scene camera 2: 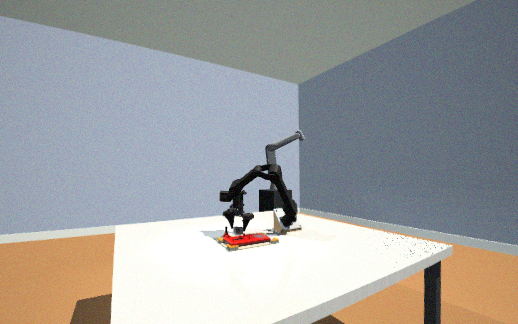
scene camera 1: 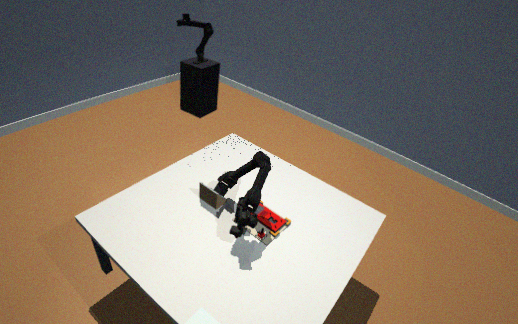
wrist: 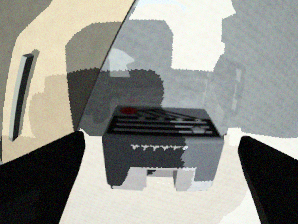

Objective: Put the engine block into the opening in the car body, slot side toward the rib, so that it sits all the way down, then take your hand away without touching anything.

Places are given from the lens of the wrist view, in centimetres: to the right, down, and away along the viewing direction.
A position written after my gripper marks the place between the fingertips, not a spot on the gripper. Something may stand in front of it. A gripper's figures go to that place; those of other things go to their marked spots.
my gripper [wrist: 164,143]: 1, 2, 10
engine block [wrist: 138,142]: 0, 1, 7
